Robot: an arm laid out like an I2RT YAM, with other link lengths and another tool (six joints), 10 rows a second.
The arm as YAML. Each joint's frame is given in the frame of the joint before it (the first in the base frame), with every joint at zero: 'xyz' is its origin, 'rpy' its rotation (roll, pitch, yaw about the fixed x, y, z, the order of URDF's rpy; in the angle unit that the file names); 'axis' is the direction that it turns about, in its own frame. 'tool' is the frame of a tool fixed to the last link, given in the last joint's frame.
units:
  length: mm
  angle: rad
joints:
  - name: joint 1
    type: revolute
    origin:
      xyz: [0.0, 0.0, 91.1]
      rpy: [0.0, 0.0, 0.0]
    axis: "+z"
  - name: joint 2
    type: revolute
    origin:
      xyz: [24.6, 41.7, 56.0]
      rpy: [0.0, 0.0, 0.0]
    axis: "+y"
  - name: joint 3
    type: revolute
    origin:
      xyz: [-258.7, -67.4, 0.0]
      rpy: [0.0, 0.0, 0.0]
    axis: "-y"
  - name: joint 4
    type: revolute
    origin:
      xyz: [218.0, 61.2, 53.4]
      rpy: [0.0, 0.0, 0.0]
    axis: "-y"
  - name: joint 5
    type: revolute
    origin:
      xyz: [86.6, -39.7, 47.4]
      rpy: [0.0, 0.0, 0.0]
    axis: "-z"
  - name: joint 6
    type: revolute
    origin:
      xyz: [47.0, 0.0, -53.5]
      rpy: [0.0, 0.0, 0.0]
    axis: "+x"
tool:
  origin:
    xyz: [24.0, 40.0, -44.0]
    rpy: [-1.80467, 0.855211, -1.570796]
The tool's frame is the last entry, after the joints.
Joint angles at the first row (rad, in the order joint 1, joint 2, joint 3, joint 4, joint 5, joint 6):
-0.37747 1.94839 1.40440 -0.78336 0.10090 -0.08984
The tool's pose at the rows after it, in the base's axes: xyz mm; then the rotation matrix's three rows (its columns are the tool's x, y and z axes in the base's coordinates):
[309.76, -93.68, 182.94], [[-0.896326, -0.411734, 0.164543], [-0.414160, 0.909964, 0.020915], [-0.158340, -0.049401, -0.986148]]
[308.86, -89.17, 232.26], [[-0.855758, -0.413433, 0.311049], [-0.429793, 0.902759, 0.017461], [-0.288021, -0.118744, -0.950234]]
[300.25, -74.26, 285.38], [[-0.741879, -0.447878, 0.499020], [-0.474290, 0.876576, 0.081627], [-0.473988, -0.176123, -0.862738]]
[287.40, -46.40, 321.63], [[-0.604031, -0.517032, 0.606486], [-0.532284, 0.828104, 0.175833], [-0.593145, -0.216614, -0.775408]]
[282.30, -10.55, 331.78], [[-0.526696, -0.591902, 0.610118], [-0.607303, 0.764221, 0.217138], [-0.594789, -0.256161, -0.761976]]
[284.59, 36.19, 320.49], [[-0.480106, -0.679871, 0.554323], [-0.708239, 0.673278, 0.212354], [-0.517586, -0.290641, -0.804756]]
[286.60, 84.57, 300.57], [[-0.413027, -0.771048, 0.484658], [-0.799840, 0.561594, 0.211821], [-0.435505, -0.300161, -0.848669]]
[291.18, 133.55, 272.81], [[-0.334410, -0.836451, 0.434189], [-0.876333, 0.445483, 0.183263], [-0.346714, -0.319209, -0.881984]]
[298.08, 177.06, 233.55], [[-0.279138, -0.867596, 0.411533], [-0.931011, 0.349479, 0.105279], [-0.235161, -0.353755, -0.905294]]
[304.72, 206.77, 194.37], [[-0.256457, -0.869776, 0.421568], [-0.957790, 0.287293, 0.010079], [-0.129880, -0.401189, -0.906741]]
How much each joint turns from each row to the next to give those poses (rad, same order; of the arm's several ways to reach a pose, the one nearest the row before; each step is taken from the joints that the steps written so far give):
0.00343 -0.06903 0.04808 -0.04692 -0.01679 0.00801
0.00001 -0.11944 0.05378 -0.02977 -0.05073 0.00345
0.00533 -0.14534 0.02403 0.01335 -0.13047 -0.00002
0.04959 -0.11597 -0.00040 0.01299 -0.10719 0.00496
0.12398 -0.04614 -0.00111 -0.00765 0.02823 0.00115
0.19569 0.01869 -0.00690 -0.00798 0.12587 -0.00001
0.18885 0.06065 -0.00533 0.00609 0.09806 0.00040
0.17316 0.09844 0.00002 0.04158 0.10107 -0.00002
0.13888 0.13199 -0.00001 0.06905 0.12476 0.00001
0.08888 0.12435 0.00039 0.07476 0.12436 0.00038

